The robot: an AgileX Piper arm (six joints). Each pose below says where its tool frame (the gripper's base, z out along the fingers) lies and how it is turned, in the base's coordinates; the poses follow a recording.
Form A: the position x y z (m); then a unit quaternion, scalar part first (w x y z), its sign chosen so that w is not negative.
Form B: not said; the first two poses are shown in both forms.
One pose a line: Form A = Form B
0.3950, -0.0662, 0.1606, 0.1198, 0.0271, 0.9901, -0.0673 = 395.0, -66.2, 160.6, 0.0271, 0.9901, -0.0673, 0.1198
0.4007, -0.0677, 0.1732, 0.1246, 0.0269, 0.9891, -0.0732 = 400.7, -67.7, 173.2, 0.0269, 0.9891, -0.0732, 0.1246
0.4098, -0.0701, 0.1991, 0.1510, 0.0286, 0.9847, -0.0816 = 409.8, -70.1, 199.1, 0.0286, 0.9847, -0.0816, 0.1510
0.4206, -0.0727, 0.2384, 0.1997, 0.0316, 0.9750, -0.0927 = 420.6, -72.7, 238.4, 0.0316, 0.9750, -0.0927, 0.1997
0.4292, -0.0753, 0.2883, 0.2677, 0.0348, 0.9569, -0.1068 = 429.2, -75.3, 288.3, 0.0348, 0.9569, -0.1068, 0.2677
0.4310, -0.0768, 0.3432, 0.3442, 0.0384, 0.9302, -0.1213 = 431.0, -76.8, 343.2, 0.0384, 0.9302, -0.1213, 0.3442
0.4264, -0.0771, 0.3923, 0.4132, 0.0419, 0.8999, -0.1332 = 426.4, -77.1, 392.3, 0.0419, 0.8999, -0.1332, 0.4132
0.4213, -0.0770, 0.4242, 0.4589, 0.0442, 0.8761, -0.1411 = 421.3, -77.0, 424.2, 0.0442, 0.8761, -0.1411, 0.4589
